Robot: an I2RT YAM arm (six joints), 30 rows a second.
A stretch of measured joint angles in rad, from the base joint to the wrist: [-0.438, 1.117, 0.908, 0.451, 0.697, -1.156]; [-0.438, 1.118, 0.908, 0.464, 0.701, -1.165]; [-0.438, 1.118, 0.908, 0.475, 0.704, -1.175]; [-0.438, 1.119, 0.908, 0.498, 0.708, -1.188]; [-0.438, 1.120, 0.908, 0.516, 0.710, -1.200]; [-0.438, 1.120, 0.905, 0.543, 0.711, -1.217]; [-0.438, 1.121, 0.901, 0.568, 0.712, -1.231]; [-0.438, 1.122, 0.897, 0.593, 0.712, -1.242]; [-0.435, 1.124, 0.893, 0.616, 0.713, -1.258]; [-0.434, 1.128, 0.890, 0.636, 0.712, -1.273]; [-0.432, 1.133, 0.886, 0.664, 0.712, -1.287]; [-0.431, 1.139, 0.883, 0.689, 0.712, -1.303]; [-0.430, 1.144, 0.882, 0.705, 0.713, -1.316]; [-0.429, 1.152, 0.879, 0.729, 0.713, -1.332]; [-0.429, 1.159, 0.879, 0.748, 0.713, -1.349]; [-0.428, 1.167, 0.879, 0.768, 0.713, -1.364]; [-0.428, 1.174, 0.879, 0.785, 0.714, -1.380]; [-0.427, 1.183, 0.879, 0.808, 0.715, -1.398]
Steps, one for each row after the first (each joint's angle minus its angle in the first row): [0.000, 0.001, 0.000, 0.013, 0.004, -0.009]; [0.000, 0.001, 0.000, 0.024, 0.007, -0.019]; [0.000, 0.002, 0.000, 0.047, 0.011, -0.032]; [0.000, 0.003, 0.000, 0.065, 0.013, -0.044]; [0.000, 0.003, -0.003, 0.092, 0.014, -0.061]; [0.000, 0.004, -0.007, 0.117, 0.015, -0.075]; [0.000, 0.005, -0.011, 0.142, 0.015, -0.086]; [0.003, 0.007, -0.015, 0.165, 0.016, -0.102]; [0.004, 0.011, -0.018, 0.185, 0.015, -0.117]; [0.006, 0.016, -0.022, 0.213, 0.015, -0.131]; [0.007, 0.022, -0.025, 0.238, 0.015, -0.147]; [0.008, 0.027, -0.026, 0.254, 0.016, -0.160]; [0.009, 0.035, -0.029, 0.278, 0.016, -0.176]; [0.009, 0.042, -0.029, 0.297, 0.016, -0.193]; [0.010, 0.050, -0.029, 0.317, 0.016, -0.208]; [0.010, 0.057, -0.029, 0.334, 0.017, -0.224]; [0.011, 0.066, -0.029, 0.357, 0.018, -0.242]
